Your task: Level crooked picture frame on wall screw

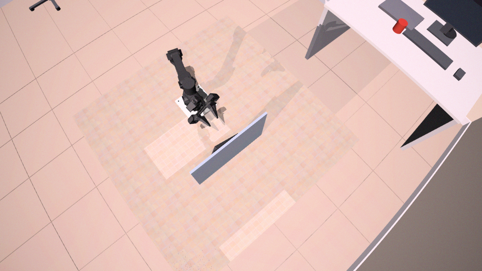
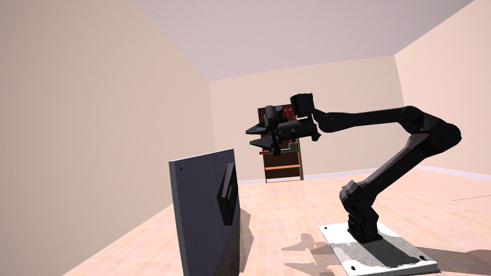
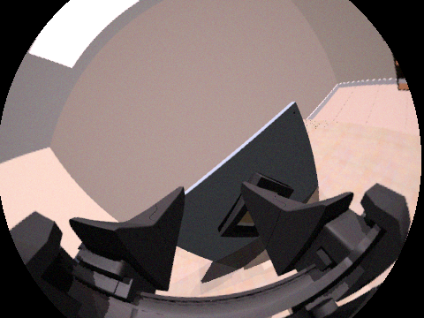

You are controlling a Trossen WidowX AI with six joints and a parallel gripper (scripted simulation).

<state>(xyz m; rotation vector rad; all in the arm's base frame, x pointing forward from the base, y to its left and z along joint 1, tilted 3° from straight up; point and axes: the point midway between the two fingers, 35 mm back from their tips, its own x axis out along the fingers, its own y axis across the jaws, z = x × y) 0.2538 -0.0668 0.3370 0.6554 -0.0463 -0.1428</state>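
Now: the picture frame 18 cm below my gripper tip, 9 cm ahead of it and 2 cm to the right of it. Round my gripper tip: wall panel 18 cm below, 10 cm ahead, 1 cm to the right.
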